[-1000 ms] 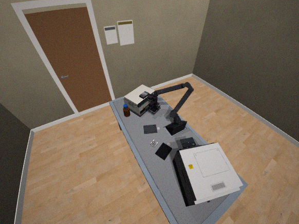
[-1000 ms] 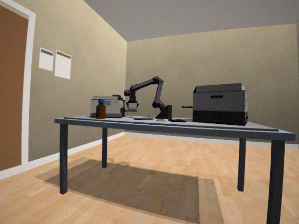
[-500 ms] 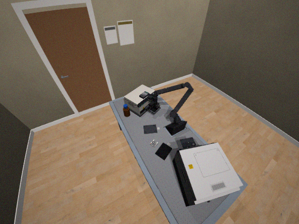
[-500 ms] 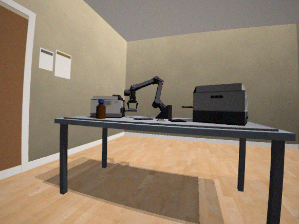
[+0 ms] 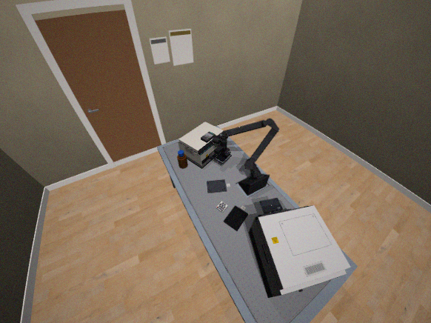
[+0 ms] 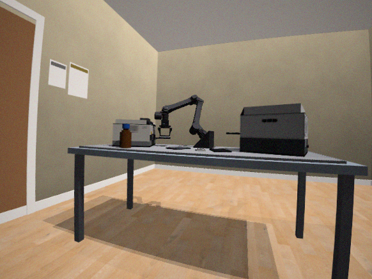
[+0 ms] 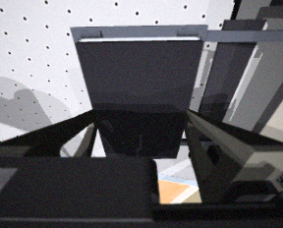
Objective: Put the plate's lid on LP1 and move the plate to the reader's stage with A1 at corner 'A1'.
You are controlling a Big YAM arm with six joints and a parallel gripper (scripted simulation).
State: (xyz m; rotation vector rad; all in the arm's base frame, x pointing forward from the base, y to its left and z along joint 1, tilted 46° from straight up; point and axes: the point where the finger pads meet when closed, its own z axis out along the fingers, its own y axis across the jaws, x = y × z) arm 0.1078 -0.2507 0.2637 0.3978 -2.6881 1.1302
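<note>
My hand is right at the dark see-through lid. Round my hand: brown capped bottle (35 cm ahead, 18 cm to the right, 1 cm above); well plate (1 cm below); grey-blue LP1 pad (20 cm ahead, 21 cm to the left, 9 cm below).
</note>
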